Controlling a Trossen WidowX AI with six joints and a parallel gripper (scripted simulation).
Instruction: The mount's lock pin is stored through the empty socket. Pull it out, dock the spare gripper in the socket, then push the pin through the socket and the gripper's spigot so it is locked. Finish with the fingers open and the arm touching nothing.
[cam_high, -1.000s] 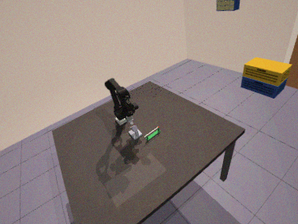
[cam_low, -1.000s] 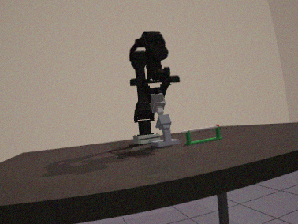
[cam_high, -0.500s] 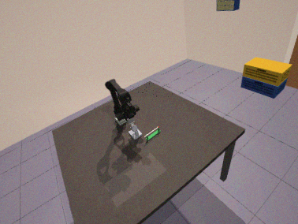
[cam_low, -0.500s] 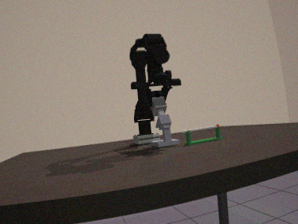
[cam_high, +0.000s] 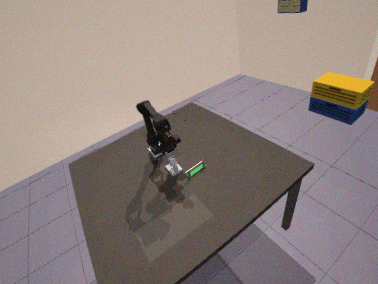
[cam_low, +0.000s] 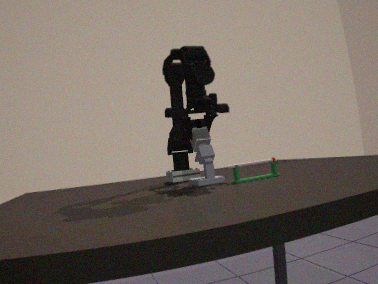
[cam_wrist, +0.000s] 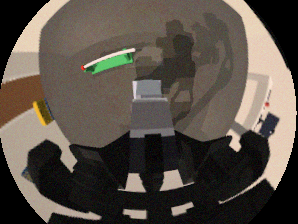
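Now: gripper tip 140 mm short of the green rack, 110 mm above it and 100 mm to the right of it. Round my gripper tip: grey mount 80 mm below, 30 mm ahead; spare gripper 10 mm ahead.
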